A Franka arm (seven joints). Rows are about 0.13 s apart.
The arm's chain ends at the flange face. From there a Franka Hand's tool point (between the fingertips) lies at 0.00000 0.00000 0.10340 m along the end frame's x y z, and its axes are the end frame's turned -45 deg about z.
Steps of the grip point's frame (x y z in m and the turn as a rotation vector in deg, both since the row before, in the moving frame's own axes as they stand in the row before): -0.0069 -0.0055 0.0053 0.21 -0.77 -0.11; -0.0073 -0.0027 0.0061 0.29 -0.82 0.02; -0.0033 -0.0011 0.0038 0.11 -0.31 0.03; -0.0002 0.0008 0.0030 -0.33 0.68 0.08; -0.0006 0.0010 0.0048 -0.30 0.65 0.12; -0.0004 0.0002 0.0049 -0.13 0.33 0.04; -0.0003 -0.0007 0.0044 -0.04 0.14 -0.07; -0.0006 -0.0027 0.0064 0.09 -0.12 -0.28; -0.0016 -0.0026 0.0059 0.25 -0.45 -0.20
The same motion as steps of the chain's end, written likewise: -0.0075 0.0003 0.0053 -0.40 -0.69 -0.11; -0.0057 0.0026 0.0061 -0.37 -0.78 0.02; -0.0026 0.0013 0.0038 -0.14 -0.30 0.03; -0.0009 0.0012 0.0030 0.25 0.71 0.08; -0.0009 0.0016 0.0048 0.25 0.67 0.12; -0.0007 0.0007 0.0049 0.14 0.33 0.04; -0.0009 -0.0002 0.0044 0.07 0.13 -0.07; -0.0021 -0.0015 0.0064 -0.02 -0.15 -0.28; -0.0021 -0.0010 0.0059 -0.14 -0.49 -0.20
